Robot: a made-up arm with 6 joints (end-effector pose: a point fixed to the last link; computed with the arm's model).
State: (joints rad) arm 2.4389 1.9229 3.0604 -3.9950 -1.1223 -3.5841
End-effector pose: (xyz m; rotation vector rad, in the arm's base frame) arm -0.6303 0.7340 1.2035 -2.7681 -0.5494 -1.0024
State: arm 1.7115 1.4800 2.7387 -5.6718 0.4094 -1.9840
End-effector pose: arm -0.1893 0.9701 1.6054 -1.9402 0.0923 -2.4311
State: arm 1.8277 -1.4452 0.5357 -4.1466 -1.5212 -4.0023
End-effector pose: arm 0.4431 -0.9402 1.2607 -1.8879 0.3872 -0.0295
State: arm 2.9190 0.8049 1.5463 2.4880 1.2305 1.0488
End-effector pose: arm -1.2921 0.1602 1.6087 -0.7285 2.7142 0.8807
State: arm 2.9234 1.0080 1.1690 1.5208 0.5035 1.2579
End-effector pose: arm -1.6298 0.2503 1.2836 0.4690 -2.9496 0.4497
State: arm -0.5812 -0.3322 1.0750 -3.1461 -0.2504 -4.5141
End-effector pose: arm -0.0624 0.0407 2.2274 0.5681 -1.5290 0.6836
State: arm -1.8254 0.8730 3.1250 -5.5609 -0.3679 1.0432
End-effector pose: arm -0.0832 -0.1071 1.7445 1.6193 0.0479 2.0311
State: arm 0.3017 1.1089 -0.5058 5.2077 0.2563 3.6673
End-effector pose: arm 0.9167 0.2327 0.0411 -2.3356 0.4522 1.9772
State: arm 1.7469 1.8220 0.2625 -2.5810 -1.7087 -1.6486
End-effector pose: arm -0.3279 1.1663 -0.1972 -0.5869 -1.6729 1.6836
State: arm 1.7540 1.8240 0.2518 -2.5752 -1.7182 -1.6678
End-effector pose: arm -0.3353 1.1543 -0.2005 -0.5670 -1.6550 1.7122
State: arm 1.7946 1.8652 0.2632 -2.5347 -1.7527 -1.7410
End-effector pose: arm -0.3811 1.1057 -0.2301 -0.4581 -1.6098 1.8288
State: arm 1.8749 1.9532 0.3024 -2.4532 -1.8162 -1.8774
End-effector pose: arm -0.4610 1.0057 -0.2877 -0.2479 -1.5086 2.0512
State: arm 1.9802 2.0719 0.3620 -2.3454 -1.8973 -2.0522
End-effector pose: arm -0.5400 0.8618 -0.3575 0.0170 -1.3287 2.3394
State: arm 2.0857 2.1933 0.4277 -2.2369 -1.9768 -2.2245
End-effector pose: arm -0.5873 0.7080 -0.4199 0.2651 -1.0878 2.6199
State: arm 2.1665 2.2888 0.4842 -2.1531 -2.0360 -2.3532
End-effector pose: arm -0.6015 0.5881 -0.4624 0.4403 -0.8633 2.8230
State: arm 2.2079 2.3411 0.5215 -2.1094 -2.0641 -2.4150
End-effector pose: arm -0.6021 0.5277 -0.4836 0.5255 -0.7431 2.9199
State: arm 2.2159 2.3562 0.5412 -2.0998 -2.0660 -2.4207
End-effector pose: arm -0.6032 0.5173 -0.4901 0.5444 -0.7366 2.9348
